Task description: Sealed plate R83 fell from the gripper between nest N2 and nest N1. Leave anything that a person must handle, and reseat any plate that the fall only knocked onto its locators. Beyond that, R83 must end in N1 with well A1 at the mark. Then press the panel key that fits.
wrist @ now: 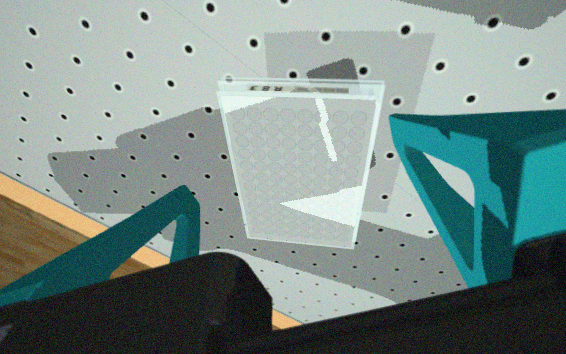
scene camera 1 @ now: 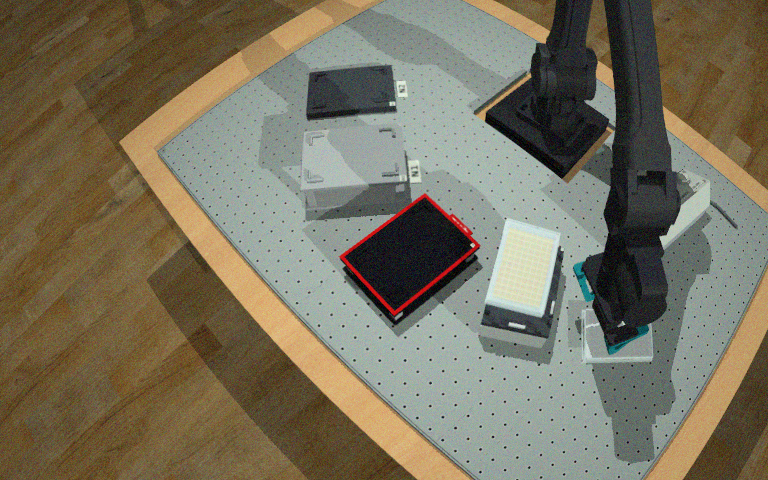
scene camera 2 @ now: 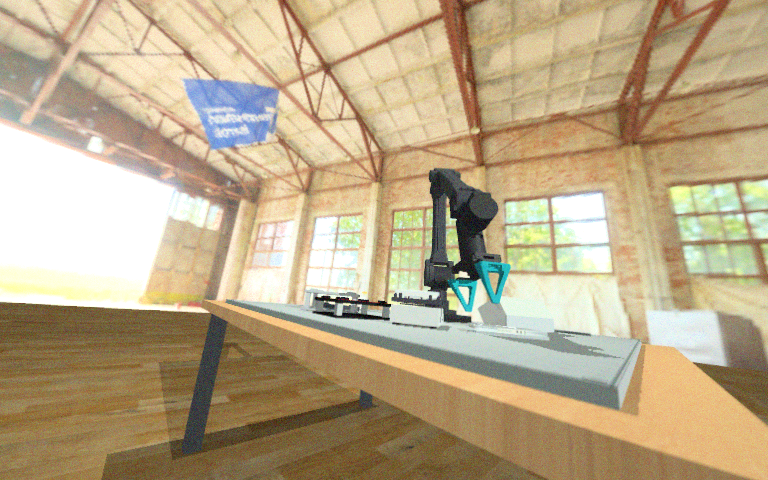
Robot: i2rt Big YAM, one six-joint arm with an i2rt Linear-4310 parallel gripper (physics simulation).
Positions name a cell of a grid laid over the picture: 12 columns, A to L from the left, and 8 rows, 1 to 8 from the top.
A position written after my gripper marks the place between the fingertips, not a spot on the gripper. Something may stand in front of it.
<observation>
My gripper shows in the wrist view (G4), in scene camera 1 (J6) and in scene camera 2 (H6). A clear plate shows in the wrist view (G4), in scene camera 1 (J6) and in scene camera 2 (H6).
</observation>
